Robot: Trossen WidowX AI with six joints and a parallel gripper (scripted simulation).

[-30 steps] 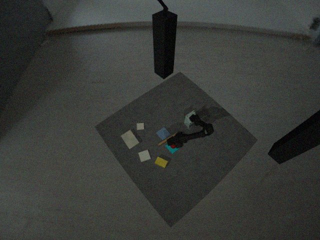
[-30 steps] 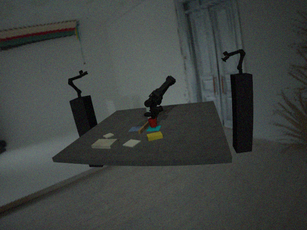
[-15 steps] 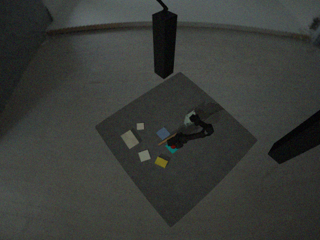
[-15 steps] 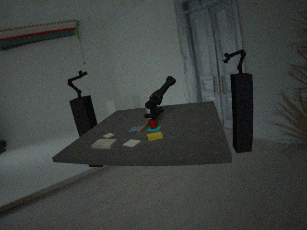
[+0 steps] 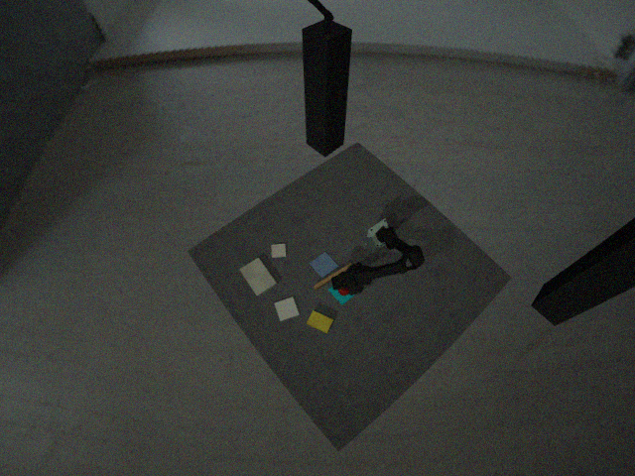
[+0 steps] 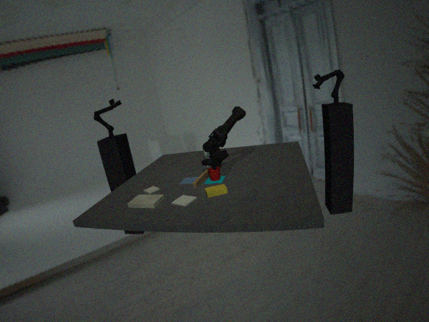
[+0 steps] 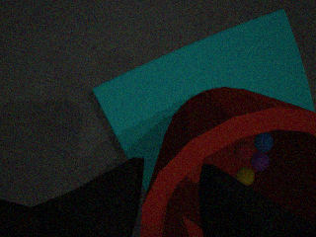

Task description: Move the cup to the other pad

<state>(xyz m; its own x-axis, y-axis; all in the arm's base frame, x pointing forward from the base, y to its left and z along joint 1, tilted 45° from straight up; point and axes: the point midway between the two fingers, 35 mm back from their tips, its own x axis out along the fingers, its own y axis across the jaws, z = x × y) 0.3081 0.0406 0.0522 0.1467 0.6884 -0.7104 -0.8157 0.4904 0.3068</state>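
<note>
Right now my gripper tip is 2 cm short of the red cup, 2 cm to the left of it and 1 cm above it. Round my gripper tip: yellow marble: 3 cm ahead, 4 cm to the right, 3 cm below; then purple marble: 4 cm ahead, 3 cm to the right, 3 cm below; then cyan pad: 3 cm ahead, 2 cm to the right, 5 cm below.
</note>
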